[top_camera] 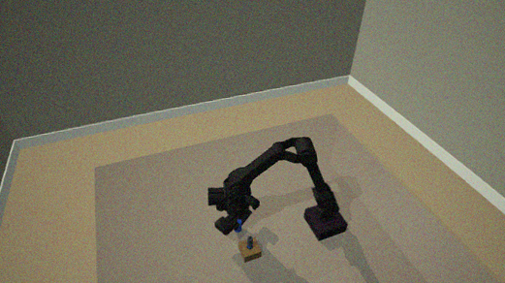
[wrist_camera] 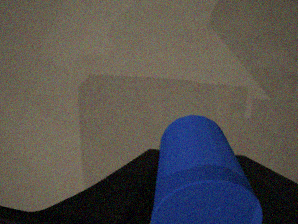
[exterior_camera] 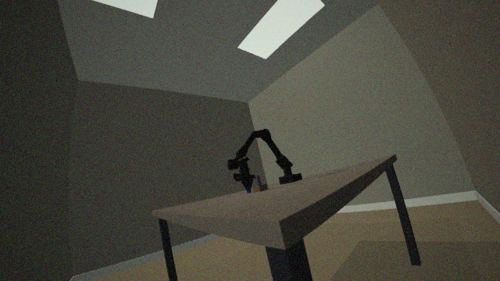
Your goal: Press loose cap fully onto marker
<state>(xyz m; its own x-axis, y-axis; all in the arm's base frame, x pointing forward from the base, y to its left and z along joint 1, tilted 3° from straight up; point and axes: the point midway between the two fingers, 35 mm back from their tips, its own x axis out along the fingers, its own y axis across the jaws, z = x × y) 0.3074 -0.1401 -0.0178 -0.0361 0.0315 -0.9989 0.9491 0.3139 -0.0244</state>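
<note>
My gripper tip is 1 cm short of the holder block and 11 cm to the right of it. From my gripper tip the other things lie so: blue cap (1 cm above).
</note>
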